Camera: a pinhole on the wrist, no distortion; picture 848 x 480 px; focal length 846.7 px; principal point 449.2 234.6 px. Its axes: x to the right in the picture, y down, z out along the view. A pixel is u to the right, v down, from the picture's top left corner.
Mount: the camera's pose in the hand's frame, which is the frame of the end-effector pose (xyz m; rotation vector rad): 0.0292 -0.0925 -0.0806 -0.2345 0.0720 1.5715
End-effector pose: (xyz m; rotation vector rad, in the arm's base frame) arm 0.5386 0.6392 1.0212 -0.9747 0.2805 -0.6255
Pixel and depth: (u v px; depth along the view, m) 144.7 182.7 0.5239
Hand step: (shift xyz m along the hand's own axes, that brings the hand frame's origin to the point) 0.0066 -0.1757 0.4704
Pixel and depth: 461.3 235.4 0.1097
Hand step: 0.0178 -0.0698 0.0261
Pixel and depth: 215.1 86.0 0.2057
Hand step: 0.0437 -0.1080 0.1348
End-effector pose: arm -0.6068 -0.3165 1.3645 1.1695 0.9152 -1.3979
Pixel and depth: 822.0 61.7 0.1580
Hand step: 0.0451 0.0068 0.0634
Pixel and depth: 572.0 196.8 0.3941
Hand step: 0.0061 0.0400 0.2947
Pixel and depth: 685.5 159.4 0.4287
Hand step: 0.0231 0.1083 0.3184
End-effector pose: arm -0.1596 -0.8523 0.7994 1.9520 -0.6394 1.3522
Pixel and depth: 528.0 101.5 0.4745
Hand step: 0.0545 0.0437 0.3814
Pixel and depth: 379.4 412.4 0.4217
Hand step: -0.1025 -0.0468 0.3286
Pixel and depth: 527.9 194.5 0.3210
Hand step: 0.0112 -0.0010 0.2284
